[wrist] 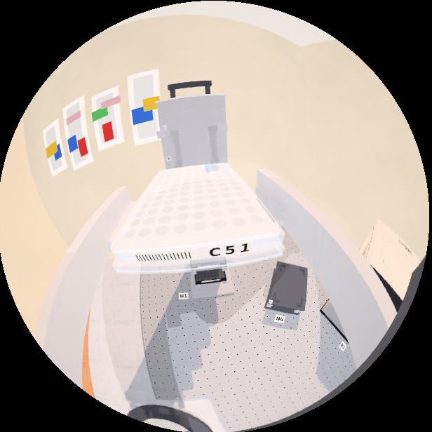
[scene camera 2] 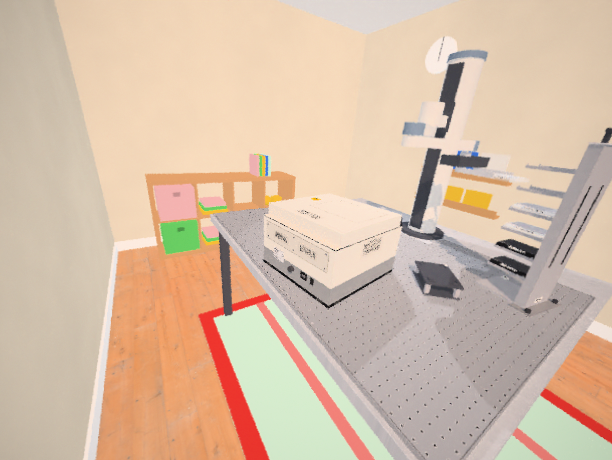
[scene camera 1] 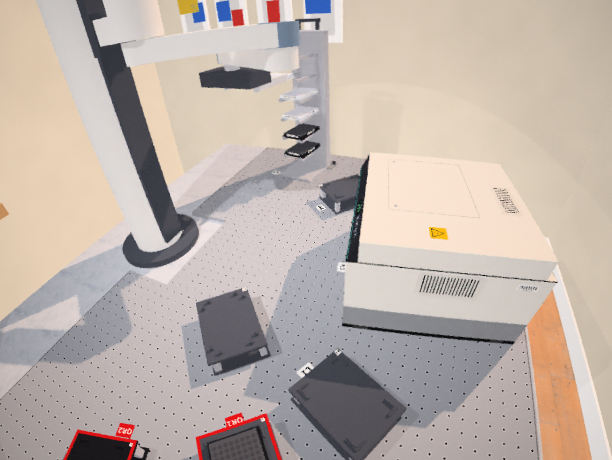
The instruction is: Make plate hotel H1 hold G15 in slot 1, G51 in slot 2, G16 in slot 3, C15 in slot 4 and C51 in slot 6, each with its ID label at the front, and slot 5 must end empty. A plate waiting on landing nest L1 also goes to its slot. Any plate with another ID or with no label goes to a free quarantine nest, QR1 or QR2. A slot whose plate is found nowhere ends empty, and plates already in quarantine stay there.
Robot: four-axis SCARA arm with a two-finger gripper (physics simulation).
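Places are measured from the arm's base along level axes (x ahead, y left, z up), in metres.
Pixels of known places: gripper, fingertip midpoint: [scene camera 2: 503,175] [scene camera 1: 271,76]; arm's base, link origin: [scene camera 2: 420,231] [scene camera 1: 161,240].
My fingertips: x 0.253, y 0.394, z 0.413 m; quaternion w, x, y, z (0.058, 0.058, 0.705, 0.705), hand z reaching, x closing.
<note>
For each thing: its middle in the pictures, then the offset to it from my fingertips. "spot": a spot on its surface instead.
- plate hotel H1, body centre: [scene camera 1: 306,101] [scene camera 2: 546,223] dx +0.044, dy +0.173, dz -0.120 m
- Landing nest L1, body centre: [scene camera 1: 345,404] dx +0.439, dy -0.676, dz -0.372 m
- Quarantine nest QR1, surface spot: [scene camera 1: 274,437] spot: dx +0.341, dy -0.766, dz -0.396 m
- QR2, surface spot: [scene camera 1: 105,434] spot: dx +0.048, dy -0.900, dz -0.400 m
- large cream instrument, body centre: [scene camera 1: 434,239] [scene camera 2: 330,238] dx +0.536, dy -0.292, dz -0.278 m
- Dark nest N6, body centre: [scene camera 1: 347,192] [scene camera 2: 435,278] dx +0.251, dy -0.006, dz -0.372 m
- dark nest, body centre: [scene camera 1: 230,327] dx +0.164, dy -0.607, dz -0.370 m
My gripper [scene camera 1: 272,82] [wrist: 191,186] is shut on the clear plate C51 [wrist: 197,205], its label facing the wrist camera. It holds the plate level in front of plate hotel H1 [scene camera 1: 322,110] [scene camera 2: 565,225] [wrist: 195,120], near the upper shelves, apart from its back post. Slots 1 and 2 hold black plates [scene camera 1: 301,150] [scene camera 2: 517,247]; slots 3 and 4 hold white or clear plates [scene camera 1: 300,114] [scene camera 2: 530,210]. The top two shelves look bare. Landing nest L1 [scene camera 1: 347,400] has no plate. Quarantine nest QR1 [scene camera 1: 274,437] holds a dark plate with wells; QR2 [scene camera 1: 105,434] holds something black, partly cut off.
A large cream instrument [scene camera 1: 450,210] [scene camera 2: 332,225] stands on the perforated table. Dark nest N6 [scene camera 1: 340,192] [scene camera 2: 437,277] [wrist: 288,285] lies between it and the hotel. Another dark nest [scene camera 1: 232,327] lies beside L1. The arm's column [scene camera 1: 150,200] [scene camera 2: 430,190] stands at the far side from the instrument.
</note>
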